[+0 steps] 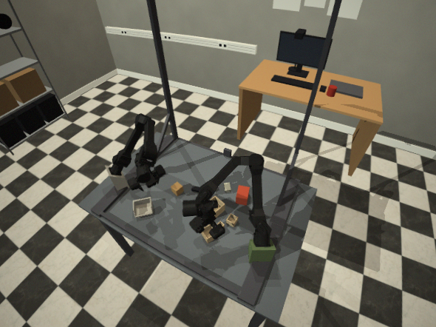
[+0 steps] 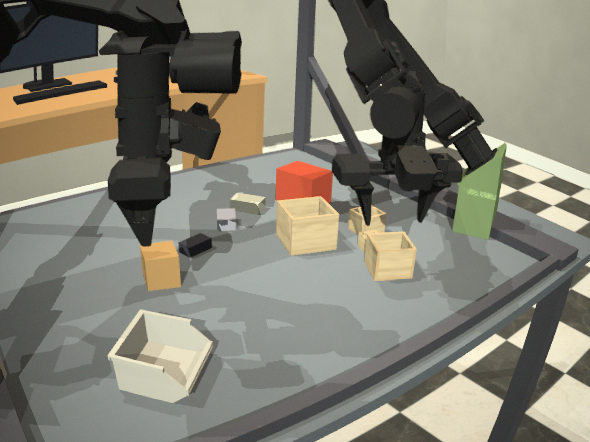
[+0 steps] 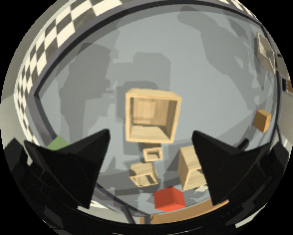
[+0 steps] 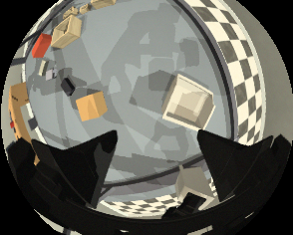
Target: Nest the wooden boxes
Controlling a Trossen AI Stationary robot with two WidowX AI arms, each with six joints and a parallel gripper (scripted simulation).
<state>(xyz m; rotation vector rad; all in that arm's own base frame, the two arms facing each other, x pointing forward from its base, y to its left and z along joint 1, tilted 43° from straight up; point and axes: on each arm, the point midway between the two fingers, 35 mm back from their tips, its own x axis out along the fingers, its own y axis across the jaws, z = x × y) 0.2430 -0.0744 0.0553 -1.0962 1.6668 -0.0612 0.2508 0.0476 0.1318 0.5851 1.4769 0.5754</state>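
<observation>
Right now my right hand is 16 cm above the orange cube, 13 cm past it and 6 cm to the right of it. Round my right hand: white bin (16 cm below, 7 cm ahead, 3 cm to the right); black block (19 cm behind, 18 cm below, 15 cm to the left); grey piece (24 cm to the left, 24 cm behind, 17 cm below).
</observation>
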